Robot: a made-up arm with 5 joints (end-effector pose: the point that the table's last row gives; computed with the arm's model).
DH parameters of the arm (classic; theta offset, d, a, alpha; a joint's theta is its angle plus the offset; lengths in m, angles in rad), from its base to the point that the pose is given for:
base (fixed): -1.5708 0.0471 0 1.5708
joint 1: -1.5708 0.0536 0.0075 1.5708
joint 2: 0 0.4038 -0.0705 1.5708
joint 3: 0 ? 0.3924 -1.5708
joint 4: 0 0.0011 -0.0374 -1.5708
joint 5: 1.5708 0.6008 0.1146 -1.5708
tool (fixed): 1.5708 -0.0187 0 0
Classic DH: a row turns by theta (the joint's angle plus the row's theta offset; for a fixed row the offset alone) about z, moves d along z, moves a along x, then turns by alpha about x.
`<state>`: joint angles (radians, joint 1 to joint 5).
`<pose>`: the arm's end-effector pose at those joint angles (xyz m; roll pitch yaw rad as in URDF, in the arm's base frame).
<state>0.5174 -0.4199 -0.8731 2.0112 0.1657</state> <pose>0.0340 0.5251 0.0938 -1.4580 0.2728 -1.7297</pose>
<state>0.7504 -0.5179 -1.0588 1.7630 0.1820</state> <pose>-0.1243 0.5495 -0.1156 -1.3207 -0.2103 -1.4970</pose>
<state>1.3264 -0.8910 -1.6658 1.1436 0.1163</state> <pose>-0.3765 0.0067 -0.5507 -3.0103 -1.3261 0.6470</pose>
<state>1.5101 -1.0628 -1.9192 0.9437 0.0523</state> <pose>-0.3797 -0.2701 -0.5152 2.5418 -0.9255 1.4977</pose>
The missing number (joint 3, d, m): -0.0849
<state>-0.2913 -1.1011 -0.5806 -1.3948 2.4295</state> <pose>0.4952 0.1255 -0.5822 0.7090 -0.7229 2.6326</pose>
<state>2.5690 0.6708 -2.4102 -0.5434 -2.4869</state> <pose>-0.1827 0.5505 -0.5249 -2.0374 -0.5392 -1.0442</pose>
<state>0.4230 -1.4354 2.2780 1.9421 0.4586</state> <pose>0.0774 0.4075 0.0568 -0.0148 0.5753 2.4549</pose>
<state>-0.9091 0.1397 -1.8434 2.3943 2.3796</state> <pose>0.3895 0.2258 0.2618 1.7775 0.3494 -2.4128</pose>
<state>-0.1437 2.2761 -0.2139 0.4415 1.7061</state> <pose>0.3673 0.3450 0.4738 1.1253 0.4405 -3.1085</pose>
